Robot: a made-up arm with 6 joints. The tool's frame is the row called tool.
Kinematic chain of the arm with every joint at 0, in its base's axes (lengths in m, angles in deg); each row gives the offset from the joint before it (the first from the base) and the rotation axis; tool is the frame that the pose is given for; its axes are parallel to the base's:
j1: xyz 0 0 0.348 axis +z
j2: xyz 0 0 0 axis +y
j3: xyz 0 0 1.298 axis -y
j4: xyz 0 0 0 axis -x
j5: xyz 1.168 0 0 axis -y
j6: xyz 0 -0.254 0 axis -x
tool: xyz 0 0 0
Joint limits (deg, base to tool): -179.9..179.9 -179.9..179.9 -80..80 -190..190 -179.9..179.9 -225..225
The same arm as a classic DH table. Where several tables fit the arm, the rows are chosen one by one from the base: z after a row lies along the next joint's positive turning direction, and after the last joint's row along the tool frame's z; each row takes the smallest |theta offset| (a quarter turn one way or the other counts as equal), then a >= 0, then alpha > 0; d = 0 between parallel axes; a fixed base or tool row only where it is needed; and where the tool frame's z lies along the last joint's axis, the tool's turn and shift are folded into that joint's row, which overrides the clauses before.
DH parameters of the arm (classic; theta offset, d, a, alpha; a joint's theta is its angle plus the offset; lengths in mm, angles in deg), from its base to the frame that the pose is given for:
j1: 0 348 0 -90
j2: -90 0 1298 180
j3: 0 0 0 -90
j4: 0 -1168 0 90
j5: 0 254 0 -90
j6: 90 0 0 90
tool (fixed): -90 0 0 0
Joint limits (deg, base to tool): -179.9..179.9 -179.9..179.9 -80..80 -190..190 -179.9..179.9 -225..225

